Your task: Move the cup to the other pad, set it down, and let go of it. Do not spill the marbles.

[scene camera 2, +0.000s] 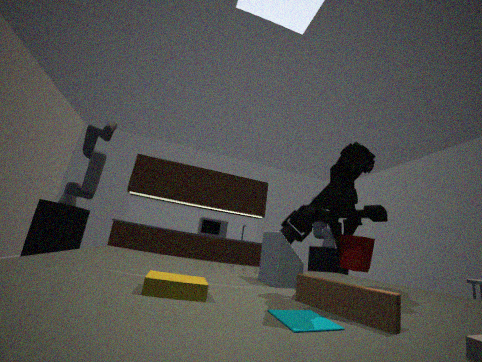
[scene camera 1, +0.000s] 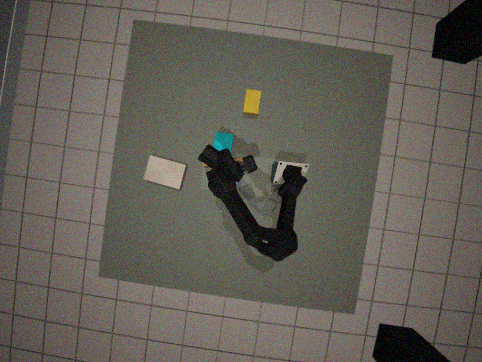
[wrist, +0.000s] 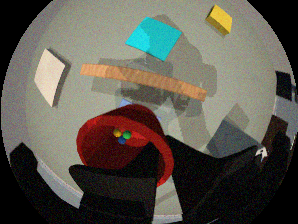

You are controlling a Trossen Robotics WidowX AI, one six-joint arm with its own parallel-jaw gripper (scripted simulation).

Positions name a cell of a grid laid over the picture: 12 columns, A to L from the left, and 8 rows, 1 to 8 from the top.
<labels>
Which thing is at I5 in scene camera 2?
The gripper.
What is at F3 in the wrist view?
A low wooden barrier.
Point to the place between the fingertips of the gripper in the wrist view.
G5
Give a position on a yellow block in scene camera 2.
D7
</labels>
